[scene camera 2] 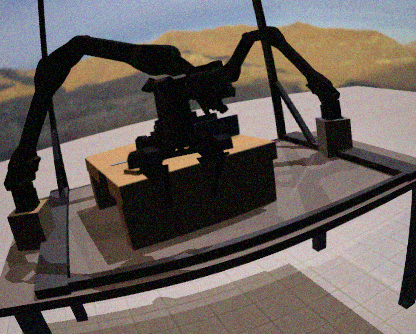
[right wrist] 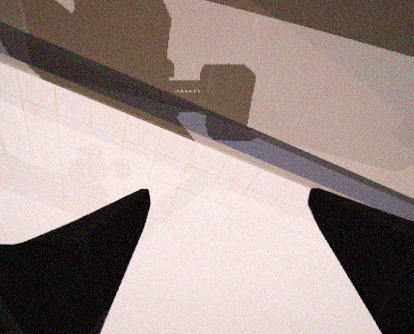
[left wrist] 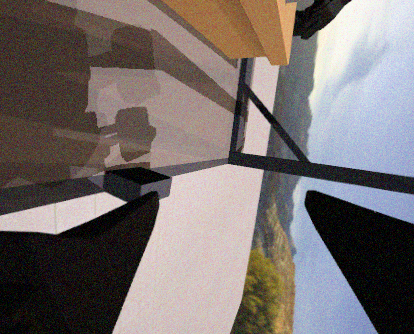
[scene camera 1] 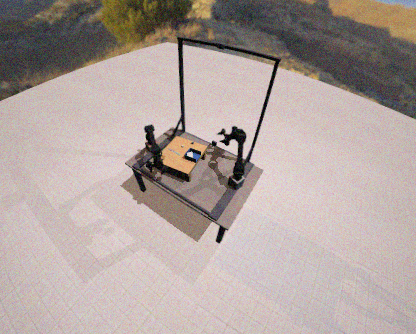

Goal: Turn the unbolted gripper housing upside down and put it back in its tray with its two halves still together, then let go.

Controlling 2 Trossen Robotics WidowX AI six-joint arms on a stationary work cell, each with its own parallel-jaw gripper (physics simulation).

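Looking at a wooden block, I find that (scene camera 1: 178, 166) and (scene camera 2: 223, 150) are the same spot on it.
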